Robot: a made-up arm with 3 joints. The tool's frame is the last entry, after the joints.
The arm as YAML. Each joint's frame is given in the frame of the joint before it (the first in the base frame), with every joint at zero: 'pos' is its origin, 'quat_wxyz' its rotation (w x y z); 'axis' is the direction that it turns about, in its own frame. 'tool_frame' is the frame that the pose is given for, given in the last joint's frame.
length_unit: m
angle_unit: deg
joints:
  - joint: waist
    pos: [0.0, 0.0, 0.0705]
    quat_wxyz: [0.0, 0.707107, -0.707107, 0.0]
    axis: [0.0, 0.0, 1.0]
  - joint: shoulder
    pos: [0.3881, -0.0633, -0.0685]
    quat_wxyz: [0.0, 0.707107, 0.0, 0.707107]
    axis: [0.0, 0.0, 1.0]
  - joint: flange
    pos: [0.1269, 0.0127, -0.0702]
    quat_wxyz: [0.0, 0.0, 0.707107, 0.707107]
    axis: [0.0, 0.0, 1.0]
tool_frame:
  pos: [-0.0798, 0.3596, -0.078]
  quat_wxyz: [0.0, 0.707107, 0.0, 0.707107]
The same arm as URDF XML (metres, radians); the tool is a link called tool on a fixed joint. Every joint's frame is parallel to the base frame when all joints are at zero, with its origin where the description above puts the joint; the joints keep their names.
<robot name="arm">
  <joint name="tool_joint" type="fixed">
    <parent link="link3"/>
    <child link="tool"/>
    <origin xyz="-0.078 -0.3596 -0.0798"/>
  </joint>
  <joint name="flange" type="continuous">
    <parent link="link2"/>
    <child link="link3"/>
    <origin xyz="0.0127 0.0702 -0.1269"/>
    <axis xyz="1 0 0"/>
  </joint>
  <joint name="shoulder" type="continuous">
    <parent link="link1"/>
    <child link="link2"/>
    <origin xyz="0.0633 -0.3881 0.0685"/>
    <axis xyz="0 -1 0"/>
  </joint>
  <joint name="waist" type="continuous">
    <parent link="base"/>
    <child link="link1"/>
    <origin xyz="0 0 0.0705"/>
    <axis xyz="0 0 -1"/>
  </joint>
  <link name="base"/>
  <link name="link1"/>
  <link name="link2"/>
  <link name="link3"/>
  <link name="tool"/>
</robot>

